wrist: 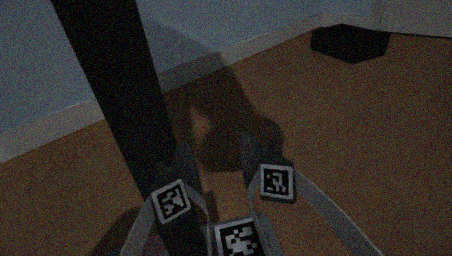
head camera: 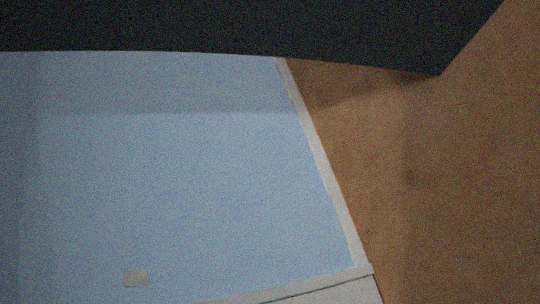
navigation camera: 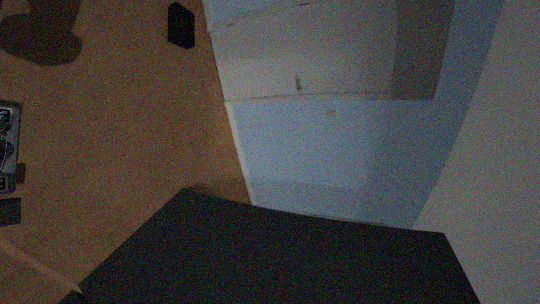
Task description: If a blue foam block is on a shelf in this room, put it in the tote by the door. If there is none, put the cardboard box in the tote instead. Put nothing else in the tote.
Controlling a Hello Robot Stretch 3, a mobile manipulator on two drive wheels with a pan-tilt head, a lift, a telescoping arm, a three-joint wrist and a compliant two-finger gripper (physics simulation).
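Frame: origin at the robot's base, x ahead, y left, z up, level; millimetres.
Seen in the pictures: gripper, between the fingertips: (wrist: 217, 155).
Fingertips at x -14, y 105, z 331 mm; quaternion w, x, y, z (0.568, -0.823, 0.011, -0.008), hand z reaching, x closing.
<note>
A point is followed by its place in that frame.
My gripper (wrist: 217, 155) @(x -14, y 105, z 331 mm) is open and empty over the wooden floor in the wrist view, with a dark shadow beyond its fingertips. A black box-like thing (navigation camera: 181, 25) @(x 811, y 1147, z 3 mm) (wrist: 350, 44) @(x 711, y 960, z 83 mm) stands on the floor near the white door (navigation camera: 310, 60) @(x 1378, y 922, z 1043 mm). Its inside does not show, and I cannot tell whether it is the tote. It is well beyond the gripper, at the upper right of the wrist view. No blue foam block, cardboard box or shelf shows in these views.
A large dark piece of furniture (head camera: 200, 25) @(x 945, y -368, z 1055 mm) (navigation camera: 280, 250) @(x 802, y -456, z 1035 mm) stands close to the blue wall (head camera: 200, 175) @(x 1928, y 58, z 812 mm) (navigation camera: 300, 145) @(x 1856, y 176, z 890 mm). Wooden floor (head camera: 465, 175) @(x 933, y 112, z 0 mm) (navigation camera: 125, 110) @(x 503, y 279, z 0 mm) runs along the wall. Part of my own body (navigation camera: 7, 145) @(x 24, y 18, z 175 mm) shows at the navigation view's left edge.
</note>
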